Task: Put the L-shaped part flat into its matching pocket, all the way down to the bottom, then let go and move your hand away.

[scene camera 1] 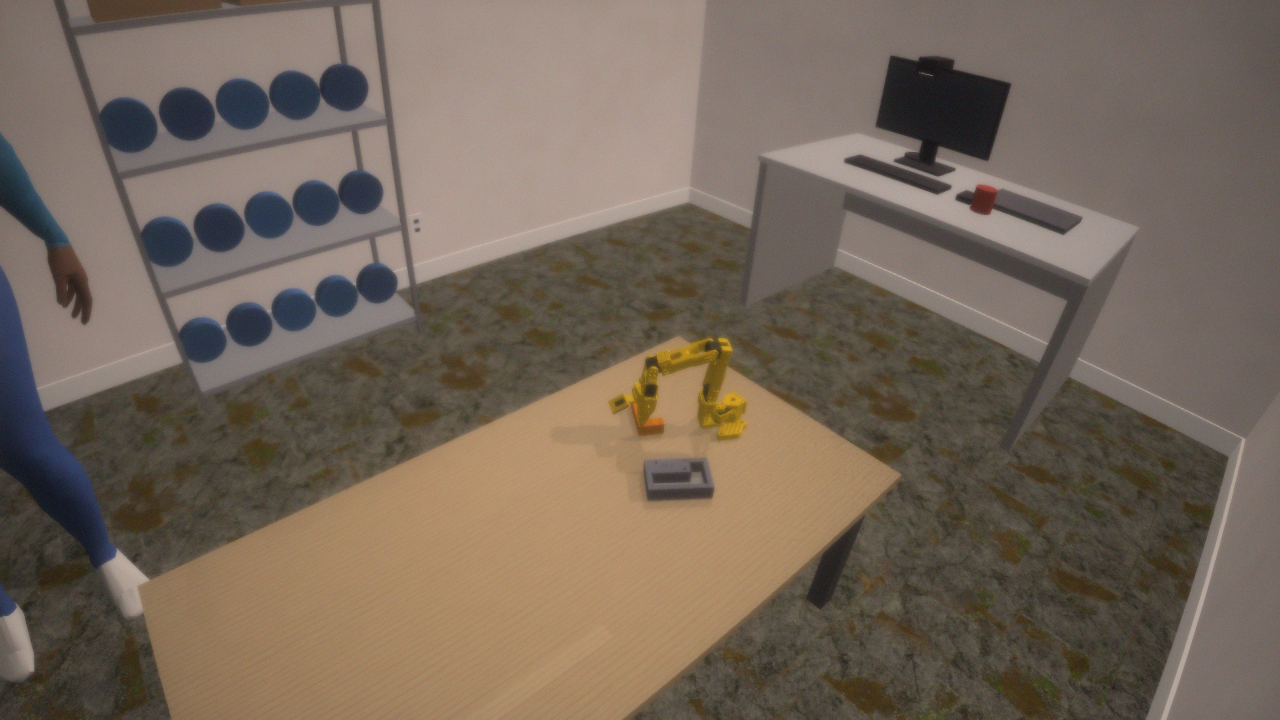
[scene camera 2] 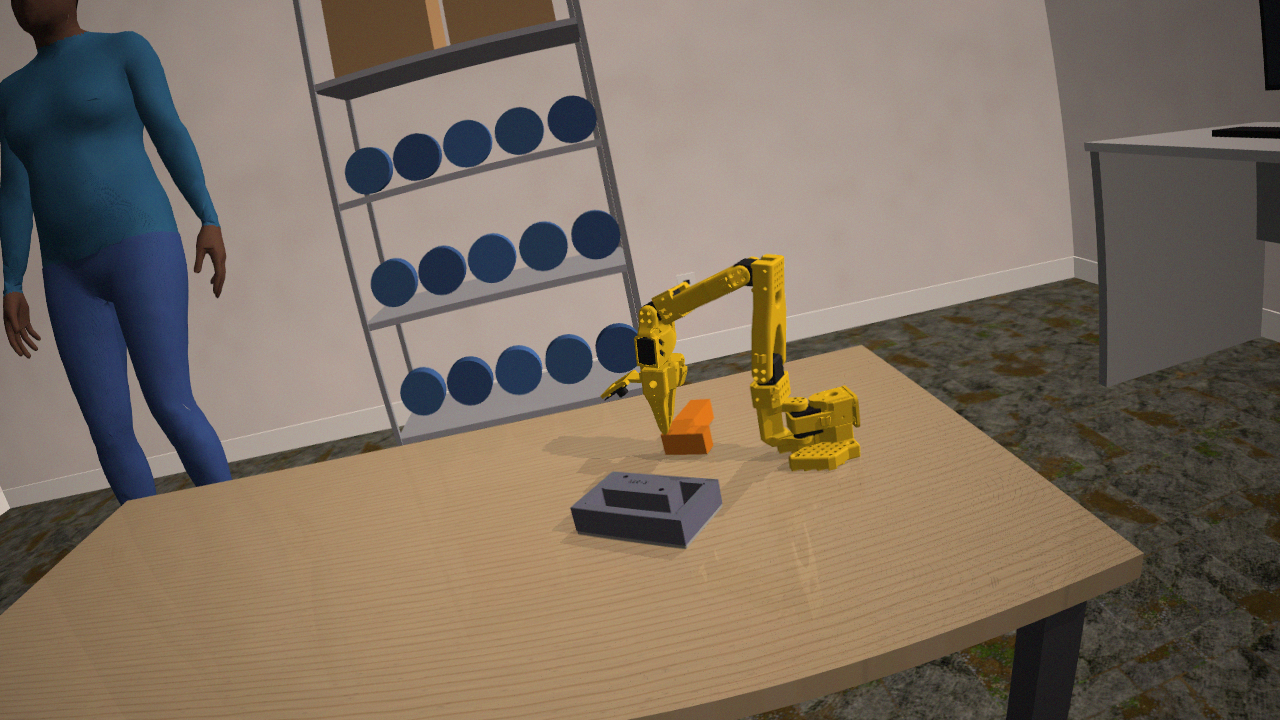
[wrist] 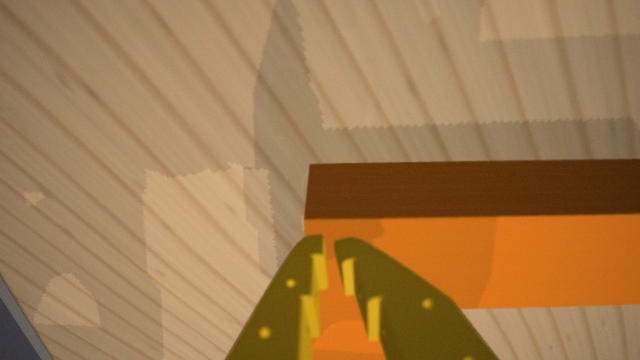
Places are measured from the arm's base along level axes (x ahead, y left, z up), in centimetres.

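Pixels of known places: hand at its tool point: (scene camera 1: 641,423) (scene camera 2: 665,430) (wrist: 325,254); arm's base at its link origin: (scene camera 1: 716,429) (scene camera 2: 803,455).
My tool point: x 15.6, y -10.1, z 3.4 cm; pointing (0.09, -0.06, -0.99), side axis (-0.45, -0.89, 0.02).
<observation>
Ahead of a thing's pixels: the offset from my tool point to its top centre. Level surfaces: height alone.
The orange L-shaped part {dx -4.7, dy -3.1, dz +0.0 cm} (scene camera 1: 651,427) (scene camera 2: 687,442) (wrist: 440,260) lies on the table beside the arm's base. In the wrist view one arm of it runs right and another runs down behind the jaws. My gripper (scene camera 2: 666,431) (wrist: 329,240) points down with its tips over the part's corner. The jaws are shut, with their tips nearly together, and the part shows beyond and between them without being pressed on its sides. The jaws hide some of the part. The dark grey block with the pocket {dx +4.7, dy +17.3, dz +0.2 cm} (scene camera 1: 677,491) (scene camera 2: 626,525) stands apart from the part, towards the scene cameras.
The wooden table {dz -3.4 cm} (scene camera 1: 429,555) (scene camera 2: 358,608) carries these things. The yellow arm's base (scene camera 1: 729,420) (scene camera 2: 823,447) stands to the right of the part. A corner of the grey block shows at the lower left of the wrist view. A shelf rack, a desk and a person stand beyond the table.
</observation>
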